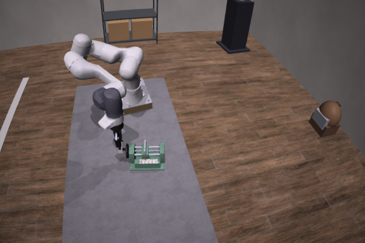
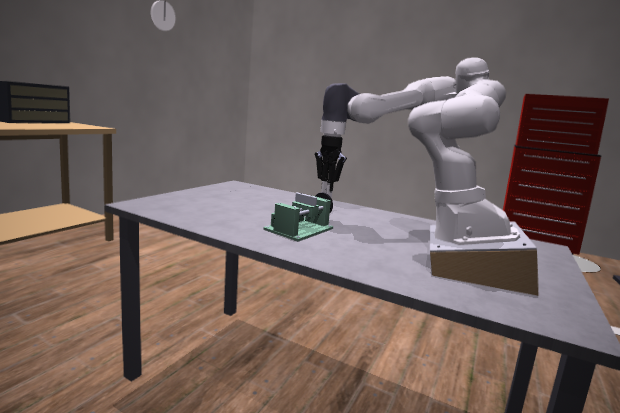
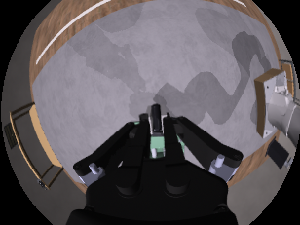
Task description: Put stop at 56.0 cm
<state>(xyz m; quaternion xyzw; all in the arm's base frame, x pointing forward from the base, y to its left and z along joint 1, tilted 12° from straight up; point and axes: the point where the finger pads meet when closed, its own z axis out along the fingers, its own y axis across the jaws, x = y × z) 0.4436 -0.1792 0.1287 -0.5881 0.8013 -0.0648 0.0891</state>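
Right now the black handwheel is 20 mm to the left of my hand and 20 mm below it. The rest, counted from my hand: stop carriage: 130 mm to the left, 40 mm ahead, 30 mm below.
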